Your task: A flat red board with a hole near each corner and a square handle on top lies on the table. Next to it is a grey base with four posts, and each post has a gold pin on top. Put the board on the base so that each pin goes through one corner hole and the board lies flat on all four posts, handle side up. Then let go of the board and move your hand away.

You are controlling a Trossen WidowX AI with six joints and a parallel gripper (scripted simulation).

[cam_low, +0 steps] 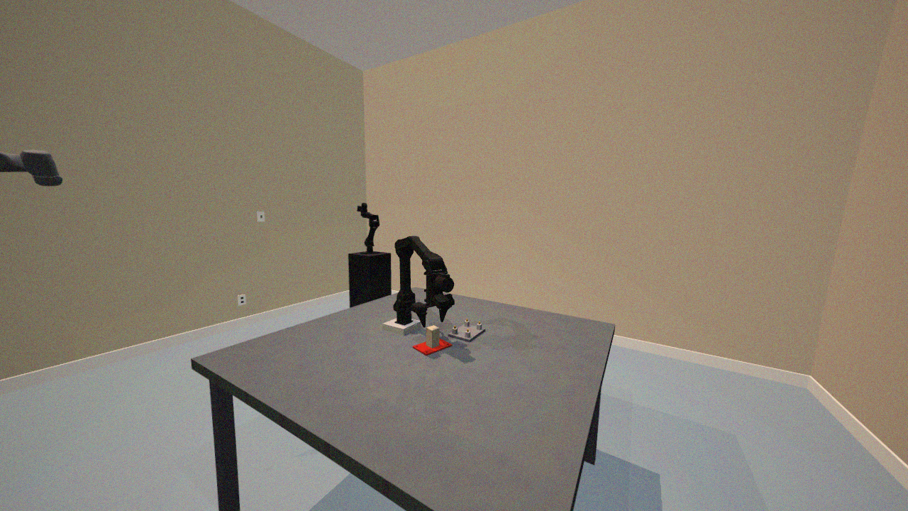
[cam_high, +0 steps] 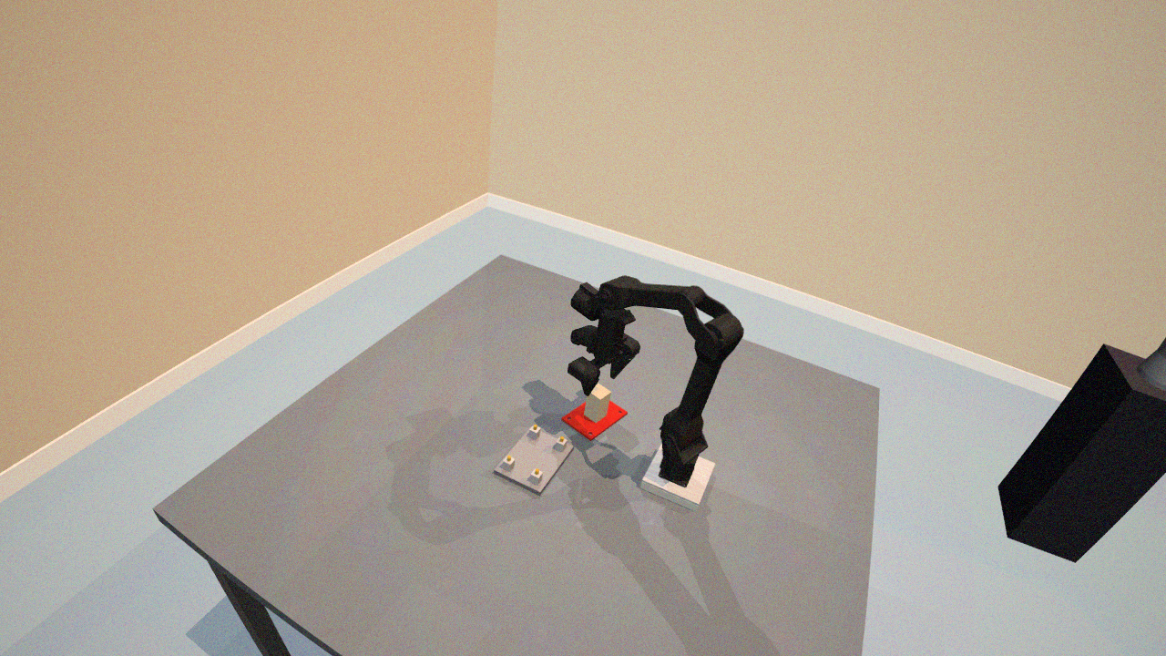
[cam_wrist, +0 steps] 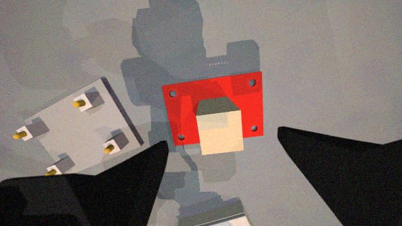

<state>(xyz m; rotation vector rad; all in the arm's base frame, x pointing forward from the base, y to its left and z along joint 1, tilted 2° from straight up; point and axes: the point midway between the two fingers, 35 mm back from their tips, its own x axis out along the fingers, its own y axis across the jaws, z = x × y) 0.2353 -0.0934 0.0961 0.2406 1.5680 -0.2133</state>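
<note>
My gripper tip is now 70 mm above the red board. The rest, counted from my gripper tip: grey base 50 mm ahead, 200 mm to the left, 90 mm below.
</note>
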